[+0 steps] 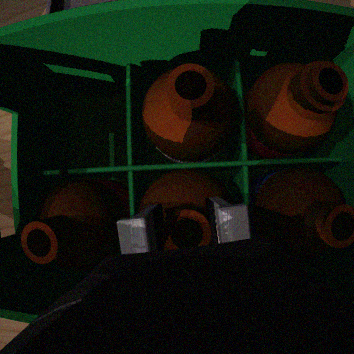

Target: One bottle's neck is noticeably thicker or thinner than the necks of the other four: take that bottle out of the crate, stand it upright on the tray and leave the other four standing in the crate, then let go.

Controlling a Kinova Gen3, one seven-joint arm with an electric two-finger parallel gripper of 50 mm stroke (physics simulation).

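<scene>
My gripper is shut on the neck of the front middle bottle, one grey fingertip on each side of it. This brown bottle stands in the front middle compartment of the green crate. Four other brown bottles stand in the crate: a back middle bottle, a back right bottle, a front left bottle and a front right bottle. The lower part of the held bottle is hidden. The tray does not show.
Thin green dividers run between the compartments. The back left compartment holds no bottle that I can see and is in deep shadow. The crate's left wall rises beside it. A wooden surface shows outside the crate.
</scene>
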